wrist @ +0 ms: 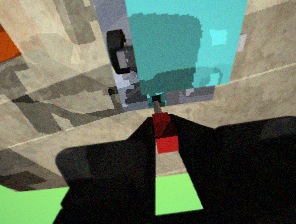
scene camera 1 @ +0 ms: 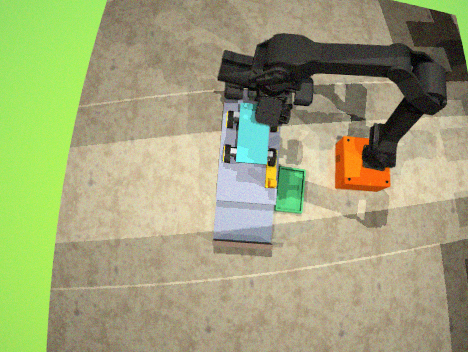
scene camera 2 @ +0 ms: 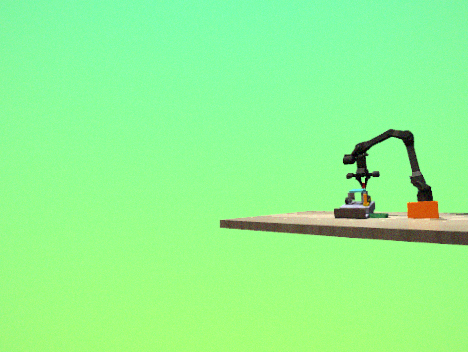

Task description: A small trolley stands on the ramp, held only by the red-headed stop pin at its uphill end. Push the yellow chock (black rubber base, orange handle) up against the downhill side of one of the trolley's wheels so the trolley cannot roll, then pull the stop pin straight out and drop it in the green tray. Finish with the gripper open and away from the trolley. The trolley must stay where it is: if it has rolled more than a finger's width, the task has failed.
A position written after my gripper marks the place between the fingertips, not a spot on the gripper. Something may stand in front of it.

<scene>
My gripper [scene camera 1: 265, 93] holds a red-headed stop pin [wrist: 166, 135]. Further things: a cyan trolley [scene camera 1: 252, 146] and a green tray [scene camera 1: 290, 189].
The cyan trolley is seen too in the wrist view [wrist: 172, 52]. My gripper is seen too in the wrist view [wrist: 160, 120].
</scene>
